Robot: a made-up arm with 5 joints.
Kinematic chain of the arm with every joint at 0, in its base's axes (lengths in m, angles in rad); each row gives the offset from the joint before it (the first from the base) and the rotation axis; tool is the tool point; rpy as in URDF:
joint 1: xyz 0 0 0.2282 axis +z
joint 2: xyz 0 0 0 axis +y
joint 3: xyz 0.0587 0 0.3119 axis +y
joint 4: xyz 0.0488 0 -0.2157 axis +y
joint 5: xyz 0.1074 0 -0.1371 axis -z
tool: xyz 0 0 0 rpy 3.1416 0 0
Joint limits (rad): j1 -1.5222..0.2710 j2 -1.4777..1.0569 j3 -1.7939..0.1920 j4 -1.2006..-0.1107 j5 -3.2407..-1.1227
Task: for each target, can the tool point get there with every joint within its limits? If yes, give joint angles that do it. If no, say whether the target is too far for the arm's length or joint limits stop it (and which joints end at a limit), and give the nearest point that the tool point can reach.
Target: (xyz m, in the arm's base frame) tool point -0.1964 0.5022 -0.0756
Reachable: no: joint limits stop it (at a limit: joint 2, joint 3, joint 4) | nearest point -0.1967 0.5031 0.4515 | short by 0.527 m
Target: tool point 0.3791 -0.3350 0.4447
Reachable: yes | joints -0.7237 0.2617 -1.1395 -0.2054 -2.1153
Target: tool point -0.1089 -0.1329 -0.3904
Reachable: no: joint limits stop it (at a limit: joint 1, joint 2, joint 4) | nearest point 0.0103 -0.2114 -0.0396 | short by 0.379 m
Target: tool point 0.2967 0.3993 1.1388
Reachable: no: too far | nearest point 0.2505 0.0696 0.8309 | short by 0.453 m
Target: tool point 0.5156 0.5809 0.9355
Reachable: no: too far | nearest point 0.4287 0.1191 0.7107 | short by 0.521 m
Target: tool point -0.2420 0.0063 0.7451
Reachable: yes | joints -0.0261 -1.2691 -1.2298 -0.2810 -2.3074
